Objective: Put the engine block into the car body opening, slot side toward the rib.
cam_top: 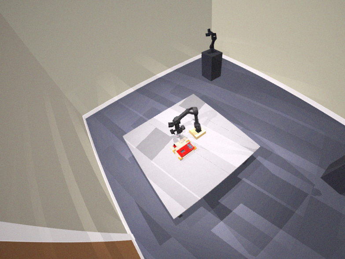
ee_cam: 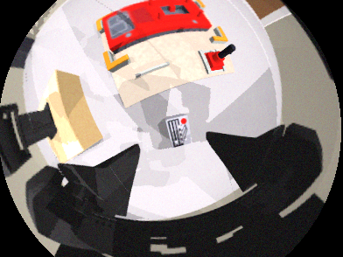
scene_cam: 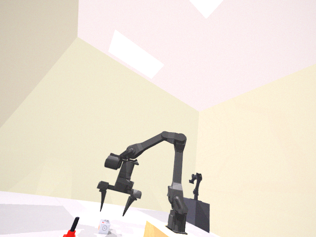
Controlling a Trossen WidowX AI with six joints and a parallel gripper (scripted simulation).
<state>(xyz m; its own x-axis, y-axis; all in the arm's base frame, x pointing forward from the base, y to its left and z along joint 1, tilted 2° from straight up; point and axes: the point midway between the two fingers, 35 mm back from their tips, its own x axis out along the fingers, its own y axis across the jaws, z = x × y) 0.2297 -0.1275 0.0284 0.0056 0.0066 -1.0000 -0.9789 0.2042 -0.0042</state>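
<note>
My gripper tip is now 4 cm above the grey engine block and 1 cm short of it.
</note>
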